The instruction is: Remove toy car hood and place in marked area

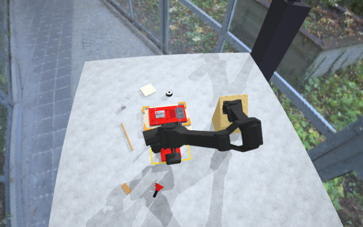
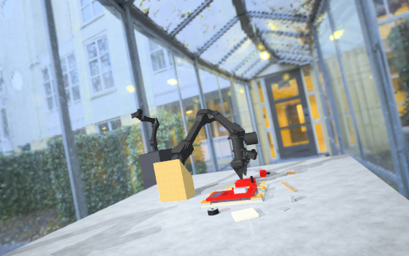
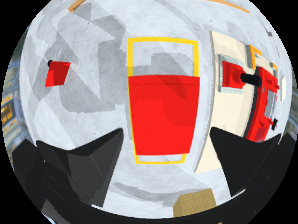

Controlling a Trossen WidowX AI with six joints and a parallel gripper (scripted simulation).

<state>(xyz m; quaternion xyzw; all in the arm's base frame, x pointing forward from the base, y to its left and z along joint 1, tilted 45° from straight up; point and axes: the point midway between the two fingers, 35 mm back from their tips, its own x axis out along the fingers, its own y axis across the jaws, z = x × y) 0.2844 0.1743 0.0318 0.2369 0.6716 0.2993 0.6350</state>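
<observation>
Right now the red hood is 20 mm below my gripper tip. Round my gripper tip: orange block (210 mm ahead, 160 mm to the left, 40 mm below); then black wheel (20 mm behind, 380 mm to the right, 30 mm below); then orange stick (220 mm ahead, 110 mm to the right, 40 mm below).
</observation>
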